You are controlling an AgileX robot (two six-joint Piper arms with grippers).
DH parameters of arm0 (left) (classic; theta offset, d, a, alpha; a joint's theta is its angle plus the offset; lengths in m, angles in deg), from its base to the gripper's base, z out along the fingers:
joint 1: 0 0.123 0 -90
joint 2: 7.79 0 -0.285 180
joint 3: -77.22 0 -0.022 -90
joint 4: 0 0.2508 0 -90
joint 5: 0 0 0.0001 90
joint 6: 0 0.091 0 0
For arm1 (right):
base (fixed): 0 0 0 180
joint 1: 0 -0.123 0 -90
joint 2: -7.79 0 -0.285 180
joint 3: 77.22 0 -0.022 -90
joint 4: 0 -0.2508 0 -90
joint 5: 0 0 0.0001 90
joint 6: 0 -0.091 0 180
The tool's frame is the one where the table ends.
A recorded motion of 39 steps. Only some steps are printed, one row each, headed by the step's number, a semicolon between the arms.
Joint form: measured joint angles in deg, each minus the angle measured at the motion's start. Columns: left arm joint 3, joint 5, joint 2, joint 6, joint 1, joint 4; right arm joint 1, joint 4, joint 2, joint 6, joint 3, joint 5.
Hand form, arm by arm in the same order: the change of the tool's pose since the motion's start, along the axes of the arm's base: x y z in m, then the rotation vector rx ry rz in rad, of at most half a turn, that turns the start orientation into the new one. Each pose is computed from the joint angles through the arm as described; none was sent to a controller.
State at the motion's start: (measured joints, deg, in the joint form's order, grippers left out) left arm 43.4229 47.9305 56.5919 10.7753 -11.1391 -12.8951; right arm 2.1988 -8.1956 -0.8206 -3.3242 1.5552 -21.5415
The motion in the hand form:
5: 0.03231 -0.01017 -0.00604 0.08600 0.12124 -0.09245; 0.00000 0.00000 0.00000 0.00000 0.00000 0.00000
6: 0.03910 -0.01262 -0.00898 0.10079 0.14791 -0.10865; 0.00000 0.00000 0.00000 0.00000 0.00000 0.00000
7: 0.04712 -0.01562 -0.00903 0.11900 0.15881 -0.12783; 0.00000 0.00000 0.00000 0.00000 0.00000 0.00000
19: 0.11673 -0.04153 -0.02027 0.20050 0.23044 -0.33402; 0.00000 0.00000 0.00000 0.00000 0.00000 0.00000
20: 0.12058 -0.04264 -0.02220 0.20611 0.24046 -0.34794; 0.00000 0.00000 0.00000 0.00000 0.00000 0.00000
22: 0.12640 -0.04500 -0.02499 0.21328 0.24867 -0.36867; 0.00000 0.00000 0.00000 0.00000 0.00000 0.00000
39: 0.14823 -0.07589 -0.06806 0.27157 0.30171 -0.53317; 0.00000 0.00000 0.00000 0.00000 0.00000 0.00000
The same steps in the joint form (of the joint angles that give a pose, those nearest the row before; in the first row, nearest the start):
5: 6.31 4.58 10.12 3.04 -1.42 2.08; 0.00 0.00 0.00 0.00 0.00 0.00
6: 7.46 5.33 12.27 3.46 -1.74 2.44; 0.00 0.00 0.00 0.00 0.00 0.00
7: 9.19 5.88 14.37 3.92 -2.22 3.13; 0.00 0.00 0.00 0.00 0.00 0.00
19: 24.01 10.23 31.85 14.46 -3.68 2.56; 0.00 0.00 0.00 0.00 0.00 0.00
20: 24.88 10.79 32.94 15.17 -3.68 2.57; 0.00 0.00 0.00 0.00 0.00 0.00
22: 26.12 11.24 34.50 16.21 -3.80 2.53; 0.00 0.00 0.00 0.00 0.00 0.00
39: 28.73 9.18 44.17 21.88 -7.97 2.88; 0.00 0.00 0.00 0.00 0.00 0.00

